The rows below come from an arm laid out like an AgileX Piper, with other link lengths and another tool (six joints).
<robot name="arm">
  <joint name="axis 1" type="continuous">
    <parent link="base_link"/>
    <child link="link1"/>
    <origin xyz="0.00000 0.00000 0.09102"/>
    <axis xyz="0 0 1"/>
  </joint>
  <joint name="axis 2" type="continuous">
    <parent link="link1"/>
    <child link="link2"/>
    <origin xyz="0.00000 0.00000 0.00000" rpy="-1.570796 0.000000 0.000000"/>
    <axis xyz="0 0 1"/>
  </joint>
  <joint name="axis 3" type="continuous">
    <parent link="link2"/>
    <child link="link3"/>
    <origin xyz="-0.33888 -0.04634 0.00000"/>
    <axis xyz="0 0 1"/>
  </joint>
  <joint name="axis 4" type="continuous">
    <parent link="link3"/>
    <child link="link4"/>
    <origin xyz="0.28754 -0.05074 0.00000" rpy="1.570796 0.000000 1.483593"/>
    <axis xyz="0 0 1"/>
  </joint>
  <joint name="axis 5" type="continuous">
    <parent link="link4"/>
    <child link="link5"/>
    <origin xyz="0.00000 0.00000 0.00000" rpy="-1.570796 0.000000 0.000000"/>
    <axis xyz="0 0 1"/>
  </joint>
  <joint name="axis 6" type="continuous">
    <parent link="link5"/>
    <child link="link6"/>
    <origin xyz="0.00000 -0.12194 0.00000" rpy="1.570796 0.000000 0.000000"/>
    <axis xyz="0 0 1"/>
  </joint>
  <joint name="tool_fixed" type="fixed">
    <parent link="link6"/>
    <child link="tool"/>
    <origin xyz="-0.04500 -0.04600 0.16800" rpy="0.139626 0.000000 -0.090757"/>
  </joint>
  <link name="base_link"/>
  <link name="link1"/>
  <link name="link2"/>
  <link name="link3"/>
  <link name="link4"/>
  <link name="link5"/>
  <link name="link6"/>
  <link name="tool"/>
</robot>
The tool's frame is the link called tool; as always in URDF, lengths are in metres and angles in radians. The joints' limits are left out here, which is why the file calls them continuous.
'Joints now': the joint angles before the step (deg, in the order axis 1, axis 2, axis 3, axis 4, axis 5, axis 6). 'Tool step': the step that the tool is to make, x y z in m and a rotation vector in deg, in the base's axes. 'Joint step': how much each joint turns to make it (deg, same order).
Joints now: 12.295 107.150 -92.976 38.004 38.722 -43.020
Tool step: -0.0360 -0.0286 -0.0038 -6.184 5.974 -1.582
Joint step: -0.006 -4.255 -0.006 -12.950 8.636 11.427
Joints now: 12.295 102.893 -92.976 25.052 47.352 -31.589
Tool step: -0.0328 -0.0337 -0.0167 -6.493 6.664 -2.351
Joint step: -0.001 -2.383 0.003 -9.575 8.726 7.712
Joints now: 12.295 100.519 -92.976 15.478 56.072 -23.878
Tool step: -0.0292 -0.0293 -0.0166 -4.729 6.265 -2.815
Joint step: -0.009 -1.254 0.111 -5.903 7.447 5.368
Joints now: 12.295 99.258 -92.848 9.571 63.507 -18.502
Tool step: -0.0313 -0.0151 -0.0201 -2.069 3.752 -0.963
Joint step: -0.007 -2.919 5.424 -1.777 1.431 1.379
